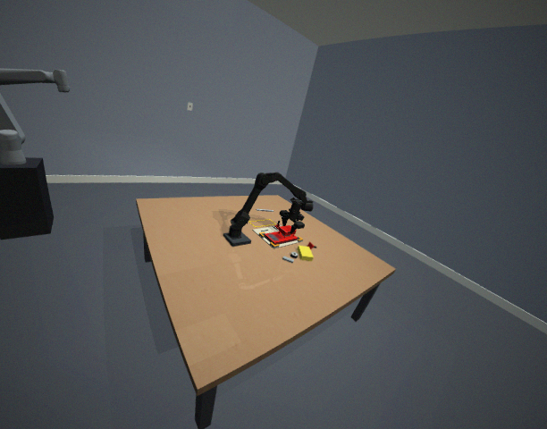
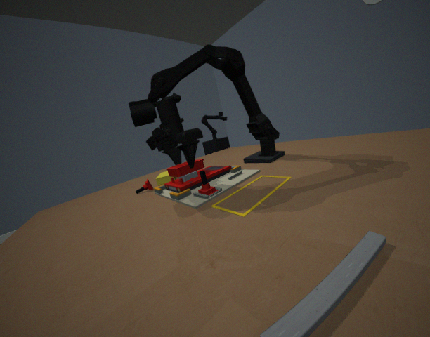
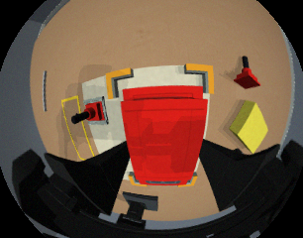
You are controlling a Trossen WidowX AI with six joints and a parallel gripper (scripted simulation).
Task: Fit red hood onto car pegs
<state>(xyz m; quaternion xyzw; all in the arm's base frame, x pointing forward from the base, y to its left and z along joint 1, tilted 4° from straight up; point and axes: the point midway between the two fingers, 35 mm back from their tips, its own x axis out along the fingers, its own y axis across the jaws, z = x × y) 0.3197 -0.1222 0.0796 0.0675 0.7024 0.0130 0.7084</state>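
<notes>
Right now the pale jig plate is 50 mm below my gripper tip, 30 mm to the left of it and 30 mm behind it. Round my gripper tip: grey strip 390 mm to the left, 150 mm ahead, 50 mm below; then yellow block 190 mm to the right, 40 mm below, 30 mm behind; then red hood right at my gripper tip.
</notes>
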